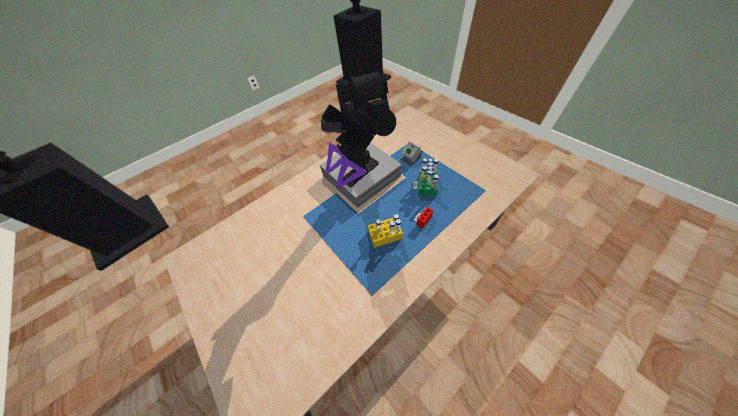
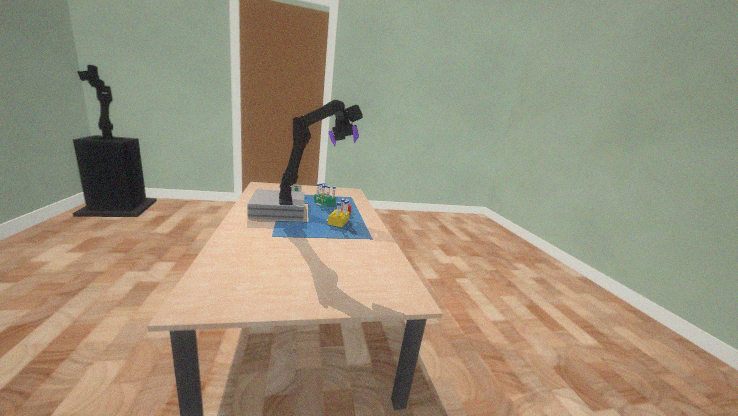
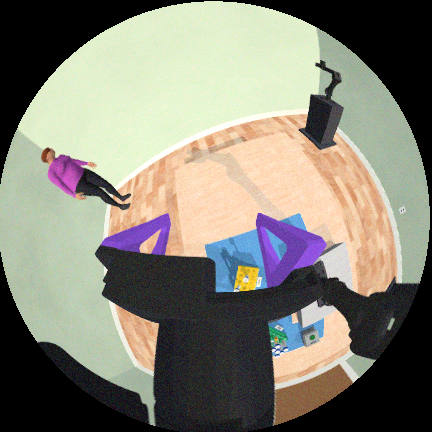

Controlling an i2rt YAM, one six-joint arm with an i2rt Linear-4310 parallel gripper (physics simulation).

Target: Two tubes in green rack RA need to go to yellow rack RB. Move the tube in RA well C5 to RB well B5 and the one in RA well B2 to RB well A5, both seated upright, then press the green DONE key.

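Places are measured from the arm's base along level axes (x ahead, y right, z down), in centimetres.
Pixels of known places: gripper, fingertip midpoint: (image 1: 332, 178) (image 2: 344, 144) (image 3: 212, 217); arm's base, origin of the base link: (image 2: 285, 199).
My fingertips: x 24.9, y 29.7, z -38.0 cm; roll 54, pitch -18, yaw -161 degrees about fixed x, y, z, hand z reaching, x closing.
Note:
For each thing: its top centre in the pictures, then the offset to it from my fingertips. Level surfaces: height alone.
- green rack RA, middle of its top: (image 1: 428, 179) (image 3: 271, 340) (image 2: 325, 195) dx +1.8, dy -48.9, dz +41.1 cm
- yellow rack RB, middle of its top: (image 1: 384, 229) (image 3: 245, 281) (image 2: 339, 213) dx +4.3, dy -14.5, dz +41.1 cm
- green DONE key, middle of its top: (image 1: 408, 149) (image 3: 312, 338) (image 2: 296, 187) dx -16.9, dy -57.3, dz +38.6 cm
- blue mat, its level: dz +46.1 cm
The green rack RA (image 1: 427, 191) (image 2: 325, 202) (image 3: 278, 334) stands on the blue mat and holds several upright tubes with blue-and-white caps. The yellow rack RB (image 1: 386, 239) (image 2: 338, 220) (image 3: 247, 272) also stands on the mat, with several capped tubes and some open wells. Well labels are too small to read, so I cannot tell which tubes are in C5 and B2. The green DONE key (image 1: 408, 151) (image 2: 296, 189) (image 3: 312, 337) is on a grey box near the green rack. My gripper (image 1: 333, 178) (image 2: 345, 143) (image 3: 212, 217) is open and empty, high above the racks.
A small red rack (image 1: 424, 217) (image 2: 349, 208) stands between the two racks on the blue mat (image 1: 372, 279) (image 2: 310, 232). The arm stands on a grey block (image 1: 356, 195) (image 2: 276, 211). A person (image 3: 67, 172) and another arm's black pedestal (image 2: 108, 170) (image 3: 324, 121) are away from the table.

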